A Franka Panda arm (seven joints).
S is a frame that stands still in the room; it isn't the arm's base.
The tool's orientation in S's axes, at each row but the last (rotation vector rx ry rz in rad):
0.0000 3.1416 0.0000
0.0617 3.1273 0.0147
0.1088 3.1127 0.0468
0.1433 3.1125 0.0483
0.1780 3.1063 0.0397
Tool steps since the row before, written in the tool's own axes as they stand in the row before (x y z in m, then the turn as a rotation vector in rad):
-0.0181 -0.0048 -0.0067 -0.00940 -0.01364 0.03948
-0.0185 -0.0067 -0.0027 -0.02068 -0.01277 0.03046
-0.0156 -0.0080 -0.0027 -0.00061 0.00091 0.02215
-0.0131 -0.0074 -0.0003 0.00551 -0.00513 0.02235
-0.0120 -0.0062 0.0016 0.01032 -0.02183 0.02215
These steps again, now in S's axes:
0.0181 -0.0048 0.0067 0.00940 -0.01364 -0.03948
0.0182 -0.0074 0.0029 0.02058 -0.01330 -0.03030
0.0149 -0.0092 0.0028 0.00128 0.00151 -0.02209
0.0124 -0.0086 0.0004 -0.00535 -0.00393 -0.02263
0.0113 -0.0075 -0.0014 -0.01204 -0.01997 -0.02302

